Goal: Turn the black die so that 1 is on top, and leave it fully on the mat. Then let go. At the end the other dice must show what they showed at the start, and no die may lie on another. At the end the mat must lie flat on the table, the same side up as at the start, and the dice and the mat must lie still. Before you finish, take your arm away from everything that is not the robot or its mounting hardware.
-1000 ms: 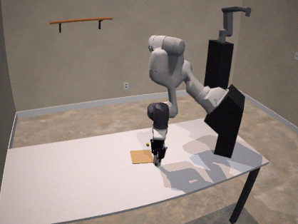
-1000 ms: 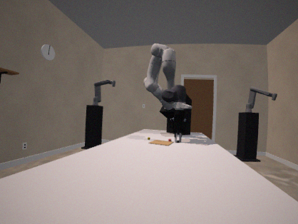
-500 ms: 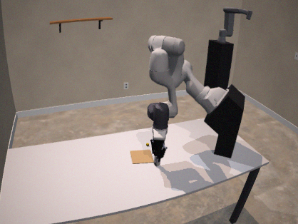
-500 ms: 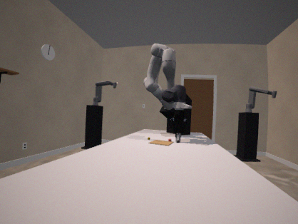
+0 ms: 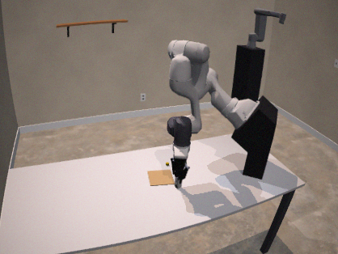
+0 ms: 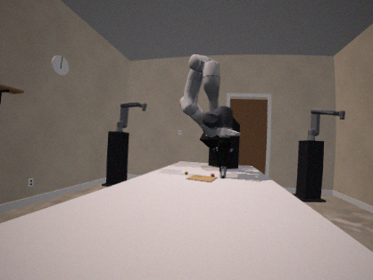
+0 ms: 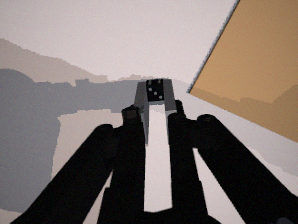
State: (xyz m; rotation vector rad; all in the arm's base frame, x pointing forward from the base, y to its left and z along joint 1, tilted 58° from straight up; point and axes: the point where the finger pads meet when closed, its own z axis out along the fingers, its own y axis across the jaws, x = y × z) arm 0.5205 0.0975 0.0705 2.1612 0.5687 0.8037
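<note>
Now: the tan mat 120 mm to the right of my hand, 50 mm ahead of it and 40 mm below it. From my hand the other things lie so: yellow die 220 mm to the right, 50 mm behind, 30 mm below; then black die 30 mm below, 10 mm ahead; then red die 60 mm to the right, 30 mm below, 30 mm behind.
</note>
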